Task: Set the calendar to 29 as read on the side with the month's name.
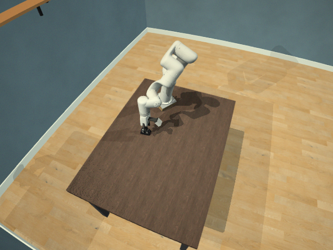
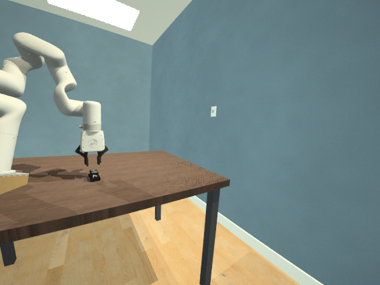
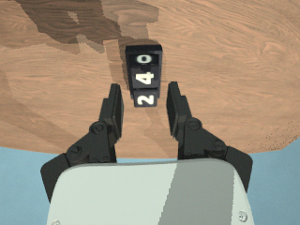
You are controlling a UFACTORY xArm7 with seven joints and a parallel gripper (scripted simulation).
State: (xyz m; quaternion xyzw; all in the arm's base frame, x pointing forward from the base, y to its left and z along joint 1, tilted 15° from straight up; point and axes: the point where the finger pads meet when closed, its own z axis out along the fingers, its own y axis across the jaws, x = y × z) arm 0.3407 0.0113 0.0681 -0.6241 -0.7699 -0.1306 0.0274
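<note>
Now: hand 80 mm above the black tray and 20 mm to the left of it.
</note>
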